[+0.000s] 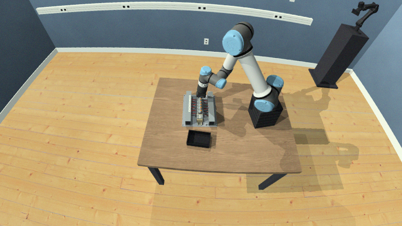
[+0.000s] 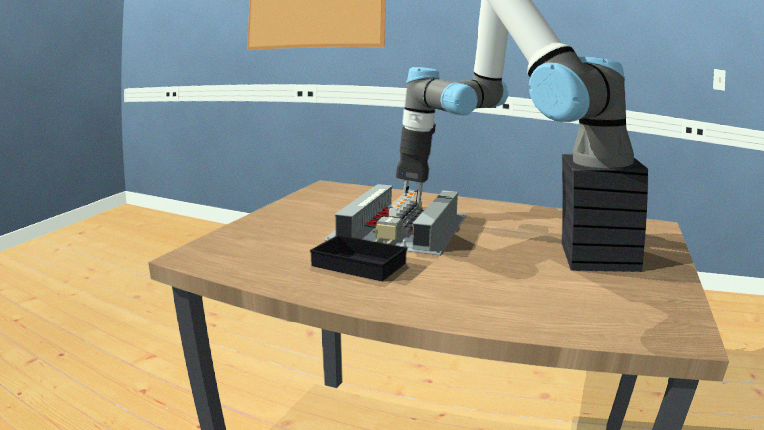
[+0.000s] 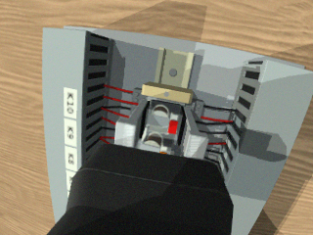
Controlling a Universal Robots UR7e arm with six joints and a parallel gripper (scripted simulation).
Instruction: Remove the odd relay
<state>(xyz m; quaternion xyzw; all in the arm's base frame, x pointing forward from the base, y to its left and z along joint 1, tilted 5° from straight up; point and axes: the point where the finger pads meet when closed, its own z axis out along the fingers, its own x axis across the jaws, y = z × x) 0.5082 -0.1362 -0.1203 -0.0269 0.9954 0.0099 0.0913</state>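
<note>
My gripper is now 10 mm above the relay. The rest, counted from my hand: relay panel 90 mm to the left, 30 mm below; black parts tray 360 mm to the left, 40 mm below, 10 mm behind.
</note>
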